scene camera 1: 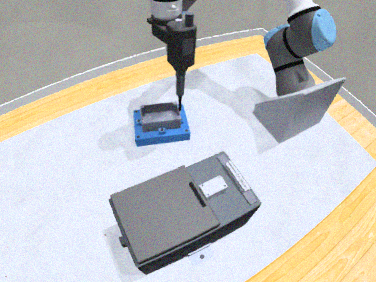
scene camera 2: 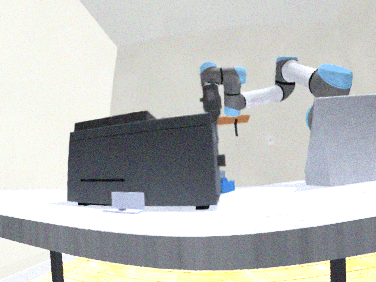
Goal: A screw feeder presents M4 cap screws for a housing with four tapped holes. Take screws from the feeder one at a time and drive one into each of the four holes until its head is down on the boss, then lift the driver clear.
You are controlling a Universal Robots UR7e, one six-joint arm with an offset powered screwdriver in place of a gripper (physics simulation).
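Note:
The grey open-topped housing (scene camera 1: 161, 123) sits in a blue fixture (scene camera 1: 162, 138) (scene camera 2: 228, 187). My driver (scene camera 1: 180, 108) is upright, its thin bit down at the housing's back right corner in scene camera 1. Whether the bit touches the boss, and whether a screw is on it, is too small and blurred to tell. In scene camera 2 the driver's body (scene camera 2: 212, 100) shows above the feeder, and its tip is hidden behind the feeder. The dark screw feeder (scene camera 1: 165, 215) (scene camera 2: 142, 160) stands apart from the fixture. Screw heads in the four holes cannot be made out.
A pale grey angled panel (scene camera 1: 300, 110) (scene camera 2: 342, 140) stands right of the fixture, near the arm's base. A small light bracket (scene camera 2: 128, 200) stands beside the feeder. An orange board (scene camera 2: 234, 120) shows behind the feeder. The table edge (scene camera 2: 190, 250) runs across the front.

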